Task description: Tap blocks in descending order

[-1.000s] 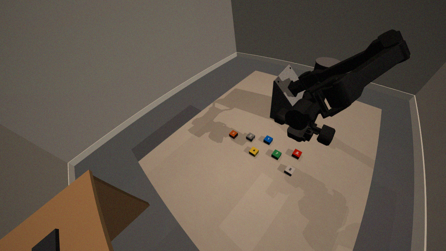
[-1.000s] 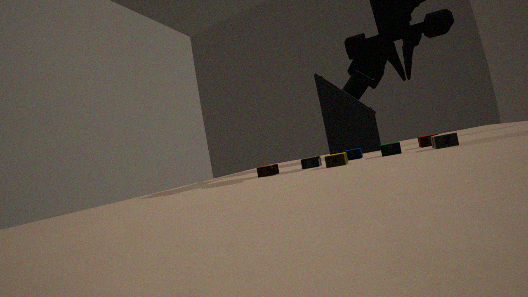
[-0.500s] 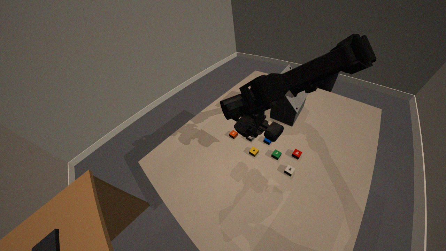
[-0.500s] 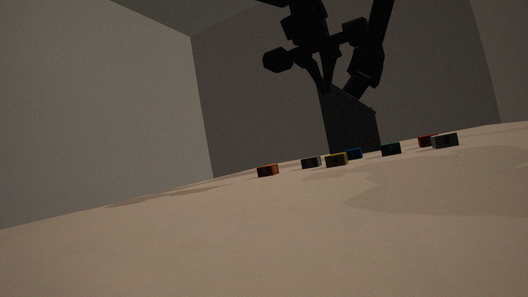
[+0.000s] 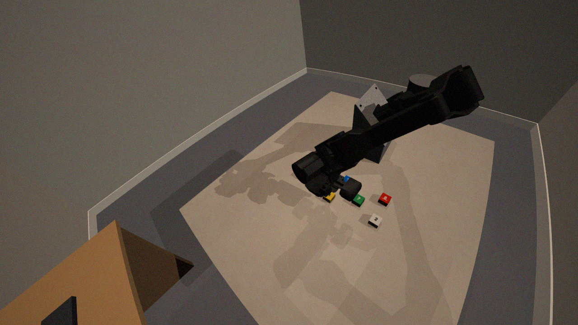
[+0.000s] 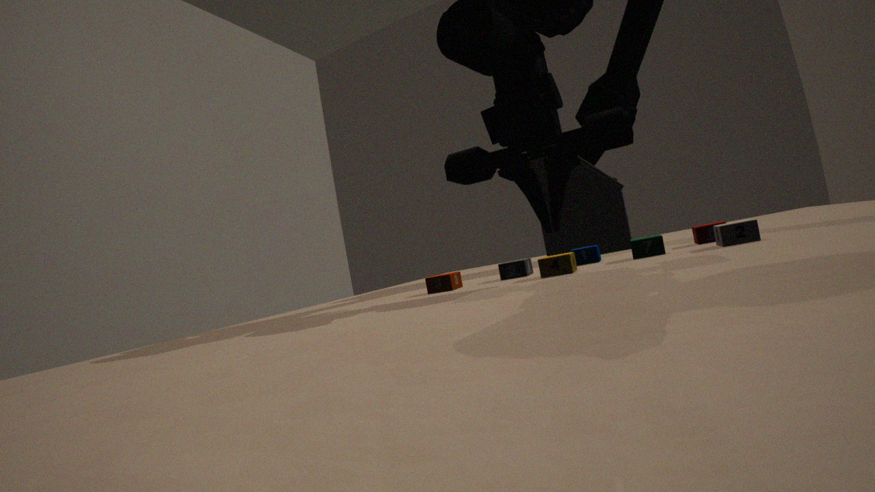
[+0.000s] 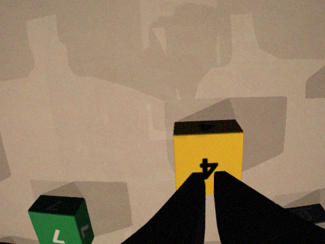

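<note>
Now: the yellow 4 block 10 mm behind my gripper tip and 30 mm below it. The rest, counted from my gripper tip: grey 9 block (70 mm behind, 60 mm to the right, 30 mm below); then blue 1 block (100 mm behind, 30 mm to the left, 30 mm below); then green 7 block (40 mm behind, 90 mm to the left, 30 mm below).
</note>
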